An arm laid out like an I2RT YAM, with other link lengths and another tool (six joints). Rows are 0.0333 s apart.
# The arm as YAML. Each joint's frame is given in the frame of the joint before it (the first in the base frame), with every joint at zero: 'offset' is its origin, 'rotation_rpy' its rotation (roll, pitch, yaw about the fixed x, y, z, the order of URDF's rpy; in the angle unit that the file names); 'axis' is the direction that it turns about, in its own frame. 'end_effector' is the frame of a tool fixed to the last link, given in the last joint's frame.
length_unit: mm
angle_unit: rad
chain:
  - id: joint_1
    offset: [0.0, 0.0, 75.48]
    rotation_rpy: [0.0, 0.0, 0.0]
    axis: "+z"
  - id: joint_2
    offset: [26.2, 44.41, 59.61]
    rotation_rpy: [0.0, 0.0, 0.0]
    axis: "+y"
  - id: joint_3
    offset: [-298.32, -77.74, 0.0]
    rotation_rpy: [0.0, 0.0, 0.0]
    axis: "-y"
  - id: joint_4
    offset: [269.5, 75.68, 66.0]
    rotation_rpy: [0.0, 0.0, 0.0]
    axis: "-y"
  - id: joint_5
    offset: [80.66, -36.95, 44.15]
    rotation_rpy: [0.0, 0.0, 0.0]
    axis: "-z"
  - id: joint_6
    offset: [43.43, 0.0, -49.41]
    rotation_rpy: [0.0, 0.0, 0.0]
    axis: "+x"
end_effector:
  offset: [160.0, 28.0, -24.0]
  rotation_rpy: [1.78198, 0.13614, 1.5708]
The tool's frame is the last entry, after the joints.
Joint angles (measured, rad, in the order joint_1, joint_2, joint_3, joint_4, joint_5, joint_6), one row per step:
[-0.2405 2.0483 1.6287 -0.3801 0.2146 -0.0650]
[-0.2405 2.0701 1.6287 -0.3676 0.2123 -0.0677]
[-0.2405 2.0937 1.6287 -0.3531 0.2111 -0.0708]
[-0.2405 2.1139 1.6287 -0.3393 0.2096 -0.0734]
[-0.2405 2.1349 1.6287 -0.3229 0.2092 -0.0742]
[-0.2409 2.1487 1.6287 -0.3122 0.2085 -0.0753]
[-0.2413 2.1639 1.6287 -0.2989 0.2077 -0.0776]
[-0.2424 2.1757 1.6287 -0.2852 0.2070 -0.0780]
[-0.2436 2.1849 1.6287 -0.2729 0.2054 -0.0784]
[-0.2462 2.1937 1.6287 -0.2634 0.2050 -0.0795]
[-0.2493 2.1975 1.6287 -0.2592 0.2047 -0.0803]
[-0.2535 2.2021 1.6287 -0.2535 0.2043 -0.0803]
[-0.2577 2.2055 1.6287 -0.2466 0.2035 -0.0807]
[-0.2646 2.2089 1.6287 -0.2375 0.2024 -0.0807]
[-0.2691 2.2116 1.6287 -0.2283 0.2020 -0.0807]
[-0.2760 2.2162 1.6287 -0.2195 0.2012 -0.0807]
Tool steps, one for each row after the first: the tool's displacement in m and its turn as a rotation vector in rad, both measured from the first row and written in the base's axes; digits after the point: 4 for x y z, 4 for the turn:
[0.0025 -0.0002 -0.0107 0.0022 0.0096 0.0035]
[0.0051 -0.0007 -0.0222 0.0033 0.0194 0.0065]
[0.0074 -0.0010 -0.0318 0.0044 0.0263 0.0094]
[0.0101 -0.0016 -0.0416 0.0053 0.0310 0.0102]
[0.0117 -0.0021 -0.0480 0.0059 0.0342 0.0111]
[0.0137 -0.0028 -0.0549 0.0055 0.0368 0.0129]
[0.0159 -0.0039 -0.0597 0.0053 0.0350 0.0126]
[0.0179 -0.0048 -0.0632 0.0055 0.0318 0.0127]
[0.0190 -0.0067 -0.0670 0.0050 0.0314 0.0112]
[0.0191 -0.0087 -0.0686 0.0046 0.0313 0.0089]
[0.0194 -0.0115 -0.0704 0.0047 0.0301 0.0050]
[0.0199 -0.0142 -0.0713 0.0042 0.0267 0.0016]
[0.0206 -0.0187 -0.0719 0.0036 0.0210 -0.0046]
[0.0216 -0.0219 -0.0719 0.0022 0.0147 -0.0088]
[0.0220 -0.0264 -0.0732 0.0017 0.0105 -0.0151]

